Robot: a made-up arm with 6 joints. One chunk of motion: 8 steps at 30 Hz.
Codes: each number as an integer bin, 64 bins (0 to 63) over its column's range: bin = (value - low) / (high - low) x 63, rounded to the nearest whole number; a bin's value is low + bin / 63 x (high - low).
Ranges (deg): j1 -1..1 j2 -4..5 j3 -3..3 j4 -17..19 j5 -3..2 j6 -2..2
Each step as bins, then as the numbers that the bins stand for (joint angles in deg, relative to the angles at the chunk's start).
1 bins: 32 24 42 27 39 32
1 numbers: 0.02 -0.57 1.00 -1.57 0.10 0.03
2 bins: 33 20 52 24 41 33
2 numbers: 0.05 -1.14 1.95 -3.29 0.25 0.10
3 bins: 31 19 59 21 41 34
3 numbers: -0.02 -1.29 2.62 -5.00 0.25 0.16
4 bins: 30 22 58 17 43 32
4 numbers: -0.05 -0.86 2.52 -7.29 0.41 0.03
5 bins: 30 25 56 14 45 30
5 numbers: -0.05 -0.43 2.33 -9.00 0.57 -0.10
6 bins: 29 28 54 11 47 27
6 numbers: -0.08 0.00 2.14 -10.71 0.73 -0.29
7 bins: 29 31 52 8 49 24
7 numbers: -0.08 0.43 1.95 -12.43 0.89 -0.48
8 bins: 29 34 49 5 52 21
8 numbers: -0.08 0.86 1.67 -14.14 1.13 -0.67
